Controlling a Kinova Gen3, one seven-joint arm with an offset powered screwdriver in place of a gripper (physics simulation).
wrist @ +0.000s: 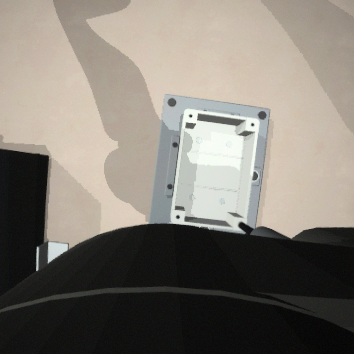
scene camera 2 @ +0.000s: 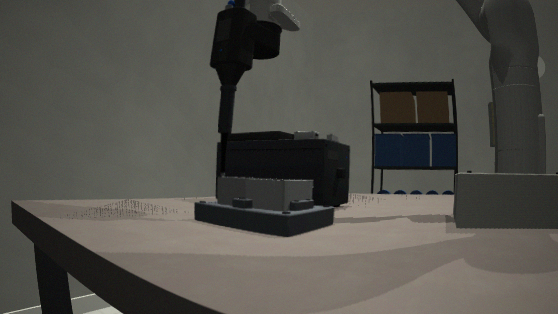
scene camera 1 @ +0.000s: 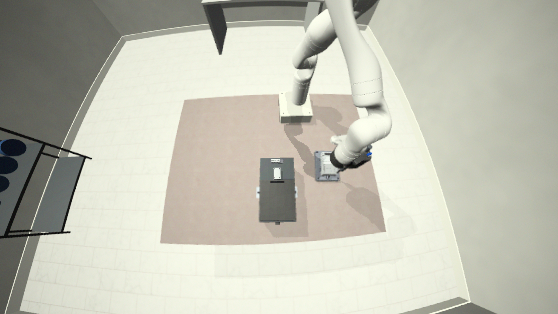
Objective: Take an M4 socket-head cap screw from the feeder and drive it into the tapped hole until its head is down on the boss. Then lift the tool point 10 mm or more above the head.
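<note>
The pale open housing [scene camera 1: 323, 165] [scene camera 2: 250, 192] [wrist: 180, 170] sits on a grey fixture plate [scene camera 1: 318, 170] [scene camera 2: 260, 223] [wrist: 162, 150]. Three of its corner bosses show dark holes in the wrist view. My screwdriver tip [scene camera 2: 222, 173] [wrist: 242, 226] stands at the remaining corner boss, at the lower right in the wrist view. The bit looks nearly upright in scene camera 2 and its tip is close to the rim height. The tip covers that hole, and no screw or head can be made out there. The dark feeder [scene camera 1: 277, 202] [scene camera 2: 275, 160] [wrist: 22, 200] stands beside the fixture.
The robot base [scene camera 1: 295, 111] [scene camera 2: 505, 200] stands on the table [scene camera 1: 215, 150] [scene camera 2: 200, 270], behind the feeder and fixture in scene camera 1. Small clamps [scene camera 2: 242, 203] [wrist: 171, 165] flank the housing. A shelf rack [scene camera 2: 412, 127] stands in the background.
</note>
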